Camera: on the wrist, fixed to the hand. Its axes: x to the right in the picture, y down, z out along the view.
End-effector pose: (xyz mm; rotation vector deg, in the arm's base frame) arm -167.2 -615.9 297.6 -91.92 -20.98 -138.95
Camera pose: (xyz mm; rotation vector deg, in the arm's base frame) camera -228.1 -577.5 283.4 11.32 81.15 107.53
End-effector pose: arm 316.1 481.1 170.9 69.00 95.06 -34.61
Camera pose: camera 245.4 500.5 174.2 0.34 -149.83 83.25
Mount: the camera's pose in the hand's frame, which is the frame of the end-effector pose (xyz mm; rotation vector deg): 8.9 -56.4 -46.1 19.28 29.74 -88.06
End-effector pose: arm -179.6 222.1 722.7 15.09 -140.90 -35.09
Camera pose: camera -157.1 153.0 733.3 124.66 -82.11 -30.50
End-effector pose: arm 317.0 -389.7 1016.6 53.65 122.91 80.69
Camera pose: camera 263.3 -427.7 984.1 -59.86 135.65 25.60
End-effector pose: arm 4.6 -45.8 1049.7 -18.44 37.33 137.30
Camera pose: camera 36.3 -27.1 986.2 -51.02 35.96 41.26
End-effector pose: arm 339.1 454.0 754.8 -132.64 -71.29 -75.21
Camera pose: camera 270.8 469.7 776.6 22.06 153.48 86.71
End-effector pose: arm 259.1 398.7 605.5 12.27 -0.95 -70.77
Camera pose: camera 215.3 379.8 549.8 54.26 27.11 -152.36
